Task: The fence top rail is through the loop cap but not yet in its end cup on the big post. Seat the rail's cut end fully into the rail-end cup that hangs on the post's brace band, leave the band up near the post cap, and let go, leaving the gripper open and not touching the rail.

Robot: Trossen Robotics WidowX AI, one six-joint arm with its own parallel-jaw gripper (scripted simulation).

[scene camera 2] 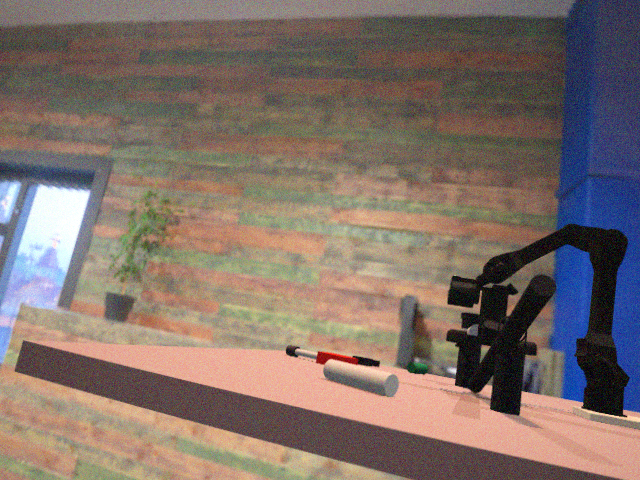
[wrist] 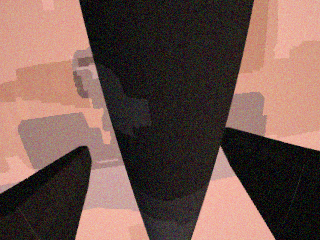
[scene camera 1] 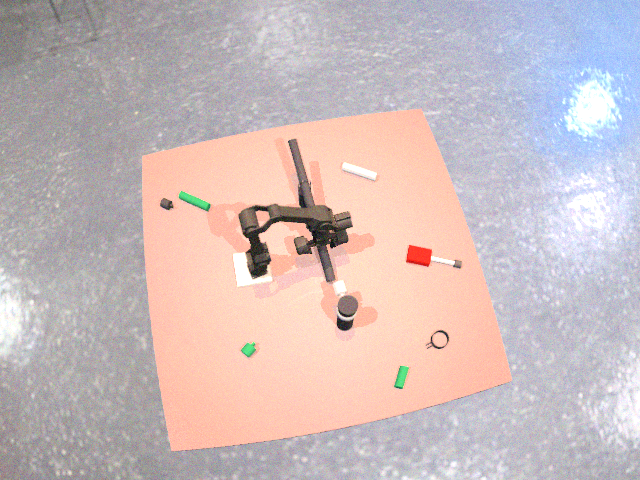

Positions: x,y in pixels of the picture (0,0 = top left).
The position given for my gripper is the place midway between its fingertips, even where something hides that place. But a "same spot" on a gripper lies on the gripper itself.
my gripper: scene camera 2 485,381; wrist; scene camera 1
rail: scene camera 2 538,292; wrist 168,80; scene camera 1 293,143
same spot on my gripper: (wrist: pixel 272 172) = (scene camera 1: pixel 331 242)
